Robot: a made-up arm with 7 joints. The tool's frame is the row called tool. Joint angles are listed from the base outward.
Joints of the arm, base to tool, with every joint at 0 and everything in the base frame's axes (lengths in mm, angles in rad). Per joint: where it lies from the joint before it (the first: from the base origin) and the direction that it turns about. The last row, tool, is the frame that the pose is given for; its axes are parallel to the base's.
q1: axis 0 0.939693 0.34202 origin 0 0 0
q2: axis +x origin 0 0 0
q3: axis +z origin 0 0 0
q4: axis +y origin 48.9 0 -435.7
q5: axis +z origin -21.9 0 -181.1
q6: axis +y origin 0 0 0
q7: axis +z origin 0 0 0
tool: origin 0 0 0
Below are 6 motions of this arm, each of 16 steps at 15 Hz.
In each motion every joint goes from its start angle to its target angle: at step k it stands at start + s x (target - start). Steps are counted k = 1, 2, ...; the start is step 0. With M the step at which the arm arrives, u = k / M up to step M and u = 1 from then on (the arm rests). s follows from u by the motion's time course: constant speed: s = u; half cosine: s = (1 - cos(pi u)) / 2; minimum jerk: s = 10 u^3 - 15 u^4 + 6 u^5.
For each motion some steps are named. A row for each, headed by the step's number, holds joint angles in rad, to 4 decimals.
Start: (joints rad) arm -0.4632 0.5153 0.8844 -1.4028 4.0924 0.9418 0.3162
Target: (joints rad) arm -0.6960 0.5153 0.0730 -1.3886 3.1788 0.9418 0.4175
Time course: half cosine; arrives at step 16
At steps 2, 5, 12, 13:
2: -0.4721 0.5153 0.8535 -1.4023 4.0576 0.9418 0.3201
5: -0.5149 0.5153 0.7041 -1.3996 3.8894 0.9418 0.3387
12: -0.6619 0.5153 0.1918 -1.3907 3.3126 0.9418 0.4027
13: -0.6764 0.5153 0.1414 -1.3898 3.2558 0.9418 0.4090

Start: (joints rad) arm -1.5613 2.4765 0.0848 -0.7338 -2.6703 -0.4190 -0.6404
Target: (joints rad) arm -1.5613 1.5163 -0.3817 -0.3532 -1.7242 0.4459 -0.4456
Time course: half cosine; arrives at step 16
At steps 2, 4, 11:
2: -1.5613 2.4400 0.0670 -0.7193 -2.6343 -0.3861 -0.6330
4: -1.5613 2.3359 0.0165 -0.6781 -2.5317 -0.2923 -0.6119
11: -1.5613 1.7297 -0.2780 -0.4378 -1.9344 0.2537 -0.4889

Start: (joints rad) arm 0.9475 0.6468 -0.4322 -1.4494 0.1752 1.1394 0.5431
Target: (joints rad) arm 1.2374 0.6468 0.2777 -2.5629 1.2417 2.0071 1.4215
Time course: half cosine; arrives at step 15
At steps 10, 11, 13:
10: 1.1649 0.6468 0.1002 -2.2845 0.9751 1.7902 1.2019
11: 1.1894 0.6468 0.1603 -2.3787 1.0653 1.8636 1.2762
13: 1.2249 0.6468 0.2470 -2.5148 1.1956 1.9696 1.3835

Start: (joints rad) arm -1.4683 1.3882 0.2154 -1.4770 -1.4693 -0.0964 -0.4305
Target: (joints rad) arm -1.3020 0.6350 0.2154 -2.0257 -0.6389 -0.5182 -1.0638
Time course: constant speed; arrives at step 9
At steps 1, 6, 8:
1: -1.4498 1.3045 0.2154 -1.5380 -1.3770 -0.1433 -0.5009
6: -1.3574 0.8861 0.2154 -1.8428 -0.9157 -0.3776 -0.8527
8: -1.3205 0.7187 0.2154 -1.9647 -0.7312 -0.4713 -0.9934

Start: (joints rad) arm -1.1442 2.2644 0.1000 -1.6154 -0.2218 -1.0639 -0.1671
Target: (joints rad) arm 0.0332 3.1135 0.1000 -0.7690 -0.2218 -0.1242 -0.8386
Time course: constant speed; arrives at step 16
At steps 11, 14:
11: -0.3347 2.8482 0.1000 -1.0335 -0.2218 -0.4179 -0.6288
14: -0.1140 3.0074 0.1000 -0.8748 -0.2218 -0.2417 -0.7547

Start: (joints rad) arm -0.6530 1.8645 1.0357 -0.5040 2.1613 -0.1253 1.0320
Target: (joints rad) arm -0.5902 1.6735 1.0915 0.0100 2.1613 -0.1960 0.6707
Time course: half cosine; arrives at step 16
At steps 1, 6, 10, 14, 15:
1: -0.6524 1.8627 1.0362 -0.4991 2.1613 -0.1260 1.0285
6: -0.6336 1.8055 1.0529 -0.3453 2.1613 -0.1471 0.9205
10: -0.6096 1.7325 1.0743 -0.1487 2.1613 -0.1742 0.7822
14: -0.5926 1.6808 1.0894 -0.0096 2.1613 -0.1933 0.6845
15: -0.5908 1.6753 1.0910 0.0051 2.1613 -0.1953 0.6742

